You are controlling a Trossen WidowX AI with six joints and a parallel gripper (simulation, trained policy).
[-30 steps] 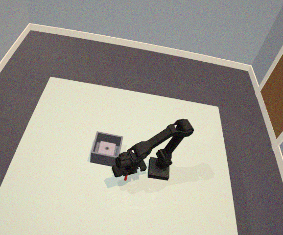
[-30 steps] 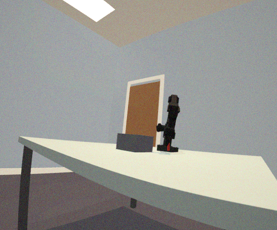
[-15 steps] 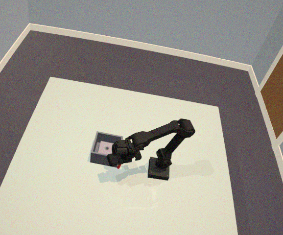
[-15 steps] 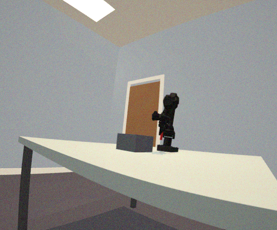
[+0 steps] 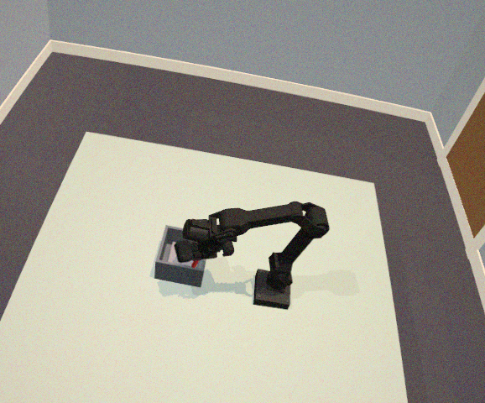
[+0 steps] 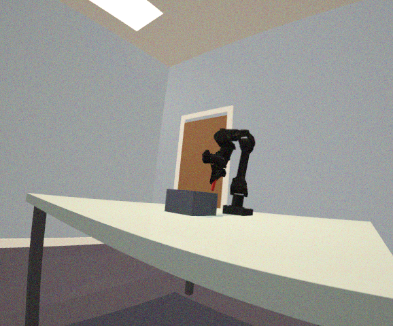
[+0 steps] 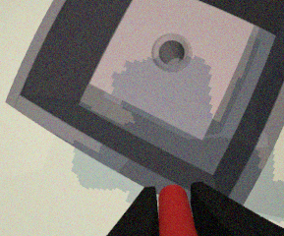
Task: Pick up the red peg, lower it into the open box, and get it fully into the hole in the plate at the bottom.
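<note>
My gripper tip is now 4 cm short of the pale plate, 6 cm to the left of it and 9 cm above it. The rest, counted from my gripper tip: red peg: 1 cm behind, 1 cm to the left, 1 cm above; then grey box: 4 cm ahead, 6 cm to the right, 11 cm below.
</note>
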